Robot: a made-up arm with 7 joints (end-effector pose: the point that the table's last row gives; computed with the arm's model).
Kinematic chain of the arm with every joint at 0, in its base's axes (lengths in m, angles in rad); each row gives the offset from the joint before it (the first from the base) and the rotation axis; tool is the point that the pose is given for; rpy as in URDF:
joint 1: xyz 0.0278 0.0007 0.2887 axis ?
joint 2: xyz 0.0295 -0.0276 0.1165 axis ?
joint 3: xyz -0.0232 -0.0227 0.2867 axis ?
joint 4: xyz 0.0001 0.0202 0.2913 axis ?
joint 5: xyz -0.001 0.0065 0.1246 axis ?
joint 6: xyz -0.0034 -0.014 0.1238 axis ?
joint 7: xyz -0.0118 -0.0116 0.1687 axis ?
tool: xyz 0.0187 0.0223 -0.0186 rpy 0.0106 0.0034 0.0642
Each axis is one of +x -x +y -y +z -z.
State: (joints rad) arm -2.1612 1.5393 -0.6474 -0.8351 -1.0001 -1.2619 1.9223
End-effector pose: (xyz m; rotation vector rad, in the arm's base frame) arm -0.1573 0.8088 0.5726 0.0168 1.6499 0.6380
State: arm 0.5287 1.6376 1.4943 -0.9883 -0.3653 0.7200 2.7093
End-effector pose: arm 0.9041 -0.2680 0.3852 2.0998 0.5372 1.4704
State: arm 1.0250 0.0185 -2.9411 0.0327 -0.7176 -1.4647 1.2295
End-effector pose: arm 0.1177 -0.0878 1.2641 1.4902 0.5266 1.1747
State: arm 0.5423 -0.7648 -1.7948 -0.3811 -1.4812 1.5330 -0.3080
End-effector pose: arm -0.6276 0.1957 0.8761 -2.6777 0.6512 1.2892
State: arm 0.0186 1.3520 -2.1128 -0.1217 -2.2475 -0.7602 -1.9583
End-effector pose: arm 0.9546 0.0166 0.5980 -0.4060 1.6630 0.5099
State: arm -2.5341 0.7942 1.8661 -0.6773 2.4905 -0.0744 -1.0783
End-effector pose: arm -0.6639 0.2972 0.9766 0.2910 -1.1098 -0.3798
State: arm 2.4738 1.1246 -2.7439 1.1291 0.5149 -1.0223 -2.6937
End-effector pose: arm -0.5330 -0.3963 0.9801 -0.9846 -0.5187 2.3803
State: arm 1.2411 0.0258 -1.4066 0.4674 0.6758 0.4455 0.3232
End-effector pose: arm 0.2059 -0.0347 1.2973 -0.1645 0.8768 -0.7802
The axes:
joint 1: -z
joint 2: +y
joint 3: -z
joint 4: +y
joint 5: -z
joint 6: +y
joint 7: -z

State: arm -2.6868 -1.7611 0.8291 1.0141 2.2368 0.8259 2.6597
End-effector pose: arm 0.8893 -0.1447 0.3789 -2.2370 0.2277 -1.4721
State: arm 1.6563 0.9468 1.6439 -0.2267 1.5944 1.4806 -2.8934
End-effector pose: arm 0.0424 -0.6521 1.0113 -0.5263 -0.3129 -1.6066
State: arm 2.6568 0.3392 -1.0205 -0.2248 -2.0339 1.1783 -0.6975
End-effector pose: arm -0.1185 0.0232 1.2992 0.0543 0.9939 0.9386
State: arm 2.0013 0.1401 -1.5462 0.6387 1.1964 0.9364 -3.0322
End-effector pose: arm 0.0824 -0.2601 1.2625 1.3436 -0.5574 0.9855
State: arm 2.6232 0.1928 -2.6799 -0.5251 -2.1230 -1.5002 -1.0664
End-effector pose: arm -0.1827 -0.1447 1.1991 -0.1634 1.5567 -2.0704
